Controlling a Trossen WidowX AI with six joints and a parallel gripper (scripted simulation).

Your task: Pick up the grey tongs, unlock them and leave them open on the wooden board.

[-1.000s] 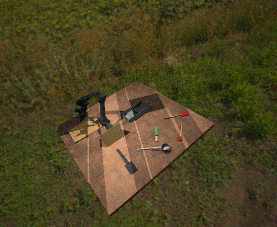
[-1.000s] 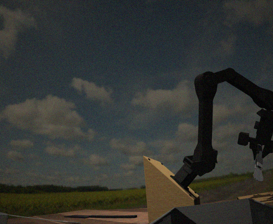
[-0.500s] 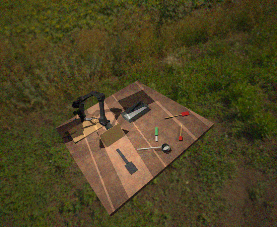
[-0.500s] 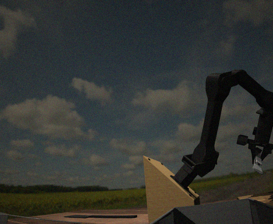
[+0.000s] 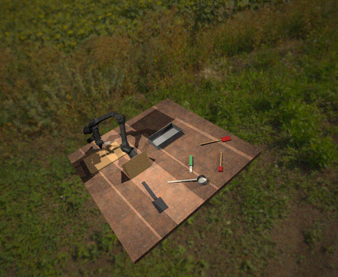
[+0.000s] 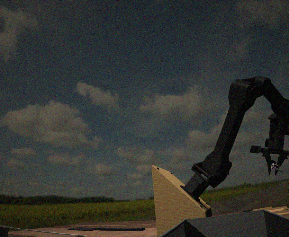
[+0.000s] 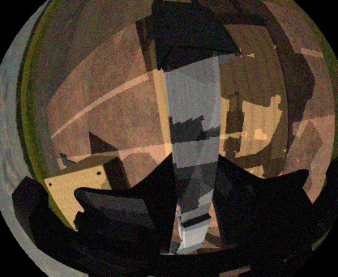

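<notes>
My gripper tip is 13 cm above the pale wooden board, 3 cm to the right of it and 1 cm past it. From my gripper tip the other things lie so: black spatula 65 cm to the right, 16 cm ahead, 14 cm below; grey roasting tin 58 cm ahead, 14 cm to the right, 11 cm below.
</notes>
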